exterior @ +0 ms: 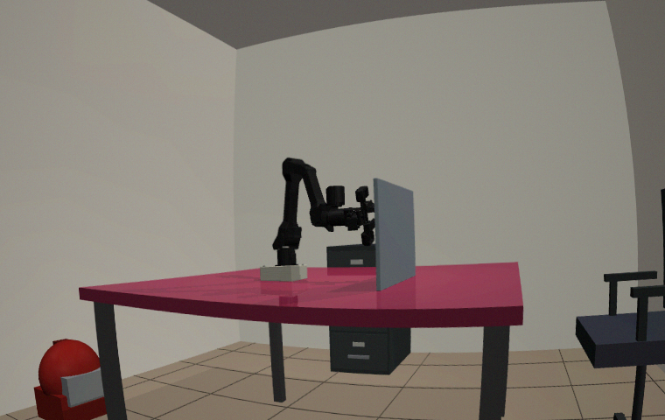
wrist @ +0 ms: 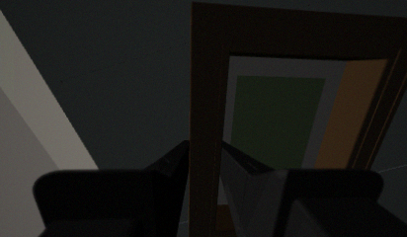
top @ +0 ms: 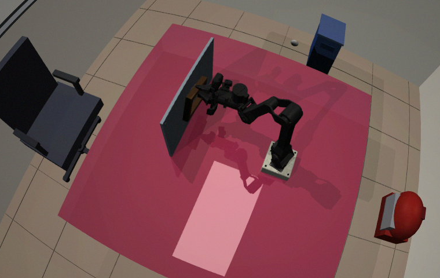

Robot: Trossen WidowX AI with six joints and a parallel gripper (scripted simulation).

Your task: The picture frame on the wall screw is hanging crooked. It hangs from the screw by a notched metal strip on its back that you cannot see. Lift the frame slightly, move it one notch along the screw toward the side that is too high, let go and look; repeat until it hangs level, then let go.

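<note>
Now: gripper tip 5 cm above the brown wooden picture frame and 2 cm to the right of it. The rest, counted from my gripper tip: wall panel: 6 cm below, 1 cm to the left, 1 cm ahead.
</note>
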